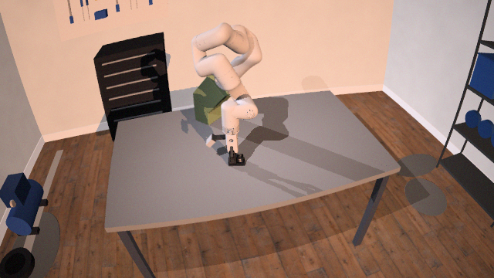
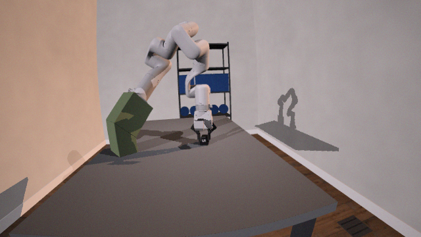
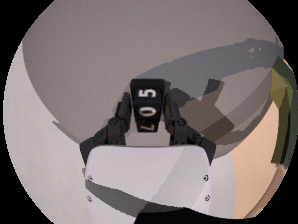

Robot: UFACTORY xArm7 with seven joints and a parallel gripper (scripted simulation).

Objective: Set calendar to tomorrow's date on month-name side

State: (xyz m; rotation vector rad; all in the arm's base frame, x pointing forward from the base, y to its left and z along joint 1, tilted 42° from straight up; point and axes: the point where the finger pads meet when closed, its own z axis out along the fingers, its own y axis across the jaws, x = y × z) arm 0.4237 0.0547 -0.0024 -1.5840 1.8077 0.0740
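The black calendar tray lies 3 cm below my hand and 2 cm to the left of it.
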